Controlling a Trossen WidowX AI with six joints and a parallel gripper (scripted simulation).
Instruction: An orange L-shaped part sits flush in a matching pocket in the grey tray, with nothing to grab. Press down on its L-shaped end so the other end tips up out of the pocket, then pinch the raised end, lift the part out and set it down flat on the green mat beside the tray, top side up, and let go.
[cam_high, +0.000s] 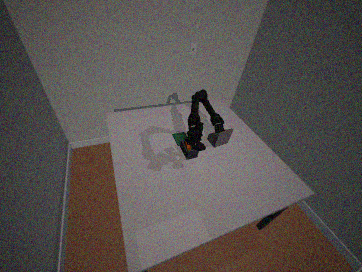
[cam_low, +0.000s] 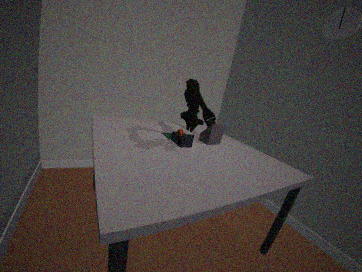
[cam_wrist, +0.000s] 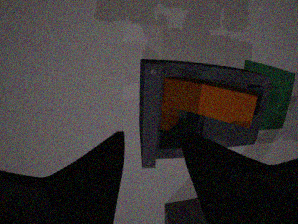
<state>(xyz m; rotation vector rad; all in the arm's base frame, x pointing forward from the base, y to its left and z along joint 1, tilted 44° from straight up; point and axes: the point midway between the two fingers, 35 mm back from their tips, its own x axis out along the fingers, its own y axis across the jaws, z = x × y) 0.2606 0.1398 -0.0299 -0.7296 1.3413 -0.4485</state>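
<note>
Now: gripper tip 5 cm to the left of the orange L-shaped part and 7 cm above it. The rest, counted from my gripper tip: green mat 2 cm ahead, 22 cm to the right, 13 cm below.
</note>
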